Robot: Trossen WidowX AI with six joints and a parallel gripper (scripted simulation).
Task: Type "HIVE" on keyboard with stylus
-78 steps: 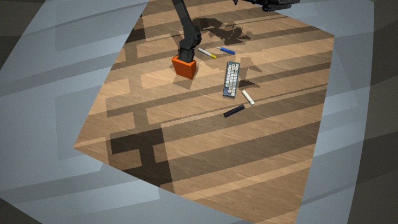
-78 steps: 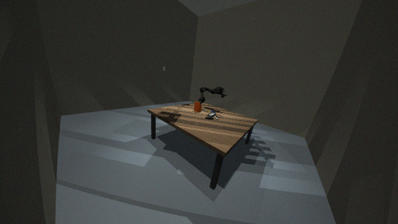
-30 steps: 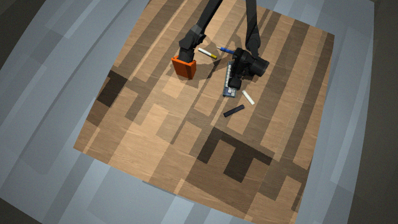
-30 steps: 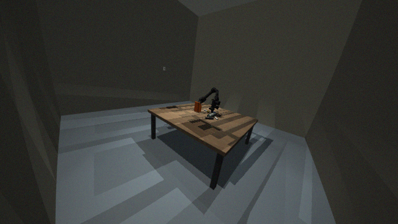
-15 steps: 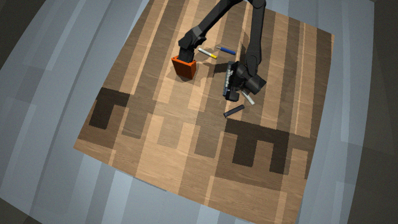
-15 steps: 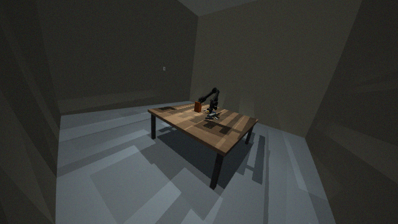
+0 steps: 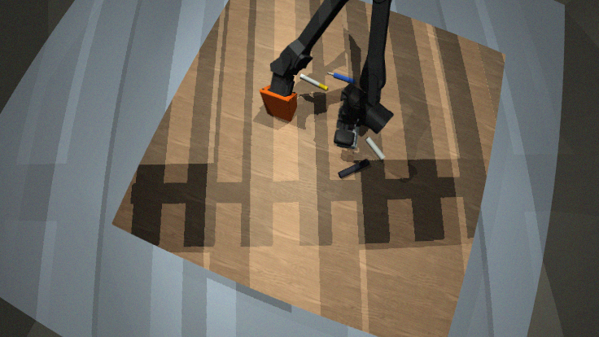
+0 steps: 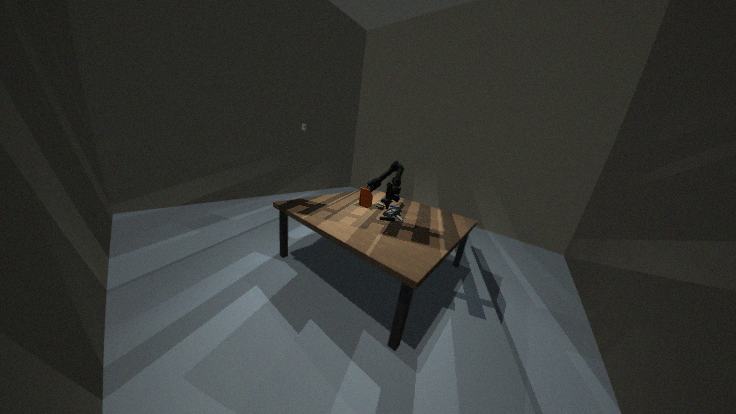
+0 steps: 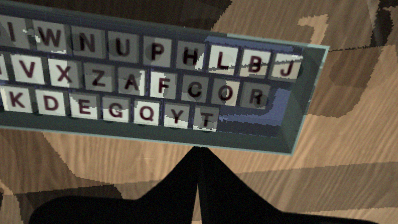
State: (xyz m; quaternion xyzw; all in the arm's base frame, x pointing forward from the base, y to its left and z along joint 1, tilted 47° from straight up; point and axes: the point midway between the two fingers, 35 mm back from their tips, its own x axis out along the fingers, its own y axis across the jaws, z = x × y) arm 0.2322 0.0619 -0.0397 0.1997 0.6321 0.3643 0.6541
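Right now my gripper tip is 21 cm to the right of the blue hexagonal stylus, 10 cm past it and 3 cm above it. Also, from my gripper tip: dark cylinder: 12 cm to the right, 10 cm ahead, 3 cm below; then white cylinder: 15 cm ahead, 3 cm below, 1 cm to the right; then yellow marker: 16 cm behind, 14 cm to the left, 3 cm below.
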